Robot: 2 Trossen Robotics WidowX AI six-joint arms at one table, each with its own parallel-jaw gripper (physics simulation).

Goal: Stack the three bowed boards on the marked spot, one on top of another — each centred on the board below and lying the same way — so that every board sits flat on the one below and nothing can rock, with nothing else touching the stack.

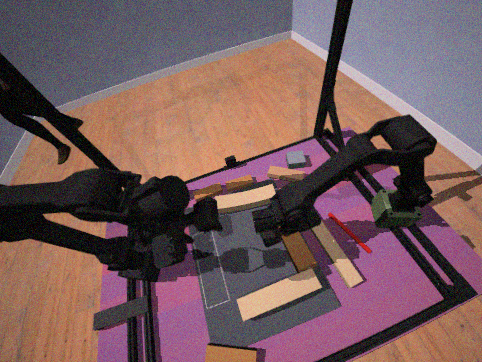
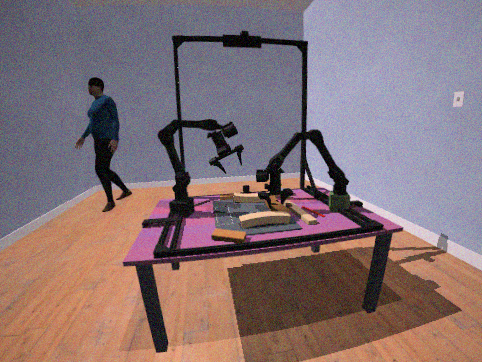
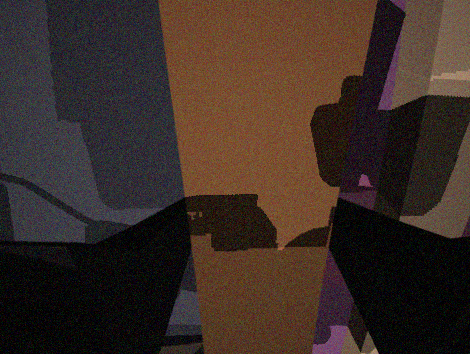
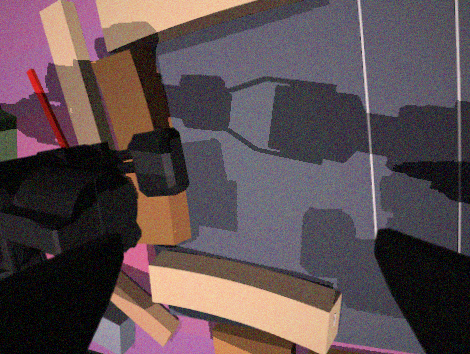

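Pixels of known places: left gripper, fingertip midpoint: (image 1: 288, 234) (image 3: 256, 201); right gripper, fingertip midpoint: (image 1: 207, 235) (image 2: 234, 169) (image 4: 249, 243); left arm's base, origin of the base link: (image 1: 400, 202) (image 2: 339, 193); right arm's base, origin of the base link: (image 1: 135, 261) (image 2: 181, 200).
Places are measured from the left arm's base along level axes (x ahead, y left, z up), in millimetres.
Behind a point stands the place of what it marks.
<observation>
A brown bowed board (image 1: 298, 251) @[x 322, y 160, z -46 mm] (image 2: 276, 206) @[x 340, y 140, z -48 mm] (image 3: 255, 105) @[x 375, y 54, z -46 mm] (image 4: 121, 91) @[x 314, y 169, z -44 mm] lies on the right side of the grey mat (image 1: 261, 323) @[x 426, y 366, z -86 mm]. My left gripper (image 1: 275, 224) (image 2: 275, 197) (image 3: 256, 201) @[x 350, y 96, z -74 mm] is down at the board's far end, with its fingers shut on the board's two long sides. One pale bowed board (image 1: 244, 197) @[x 516, y -28, z -46 mm] (image 2: 246, 197) @[x 540, y 9, z -51 mm] (image 4: 240, 298) @[x 521, y -18, z -46 mm] lies at the mat's back edge. Another pale bowed board (image 1: 279, 294) @[x 378, y 288, z -35 mm] (image 2: 265, 218) @[x 371, y 312, z -47 mm] lies at the front. The marked spot, a white outline (image 1: 223, 276) @[x 560, y 251, z -86 mm] (image 4: 366, 105) @[x 570, y 229, z -86 mm], is on the mat's left side with nothing on it. My right gripper (image 1: 206, 215) (image 2: 230, 165) @[x 555, y 193, z 156 mm] is open and empty, high above the mat.
A straight pale plank (image 1: 338, 256) @[x 195, y 161, z -71 mm] and a red stick (image 1: 350, 233) @[x 141, y 77, z -86 mm] lie to the right of the mat. Small brown blocks (image 1: 239, 182) @[x 550, y -114, z -71 mm], a pale block (image 1: 286, 173) @[x 357, y -160, z -66 mm] and a grey block (image 1: 295, 158) @[x 318, y -233, z -57 mm] lie at the back. A brown block (image 1: 230, 353) @[x 503, y 444, z -65 mm] lies in front. A person (image 2: 101, 140) walks behind the table.
</observation>
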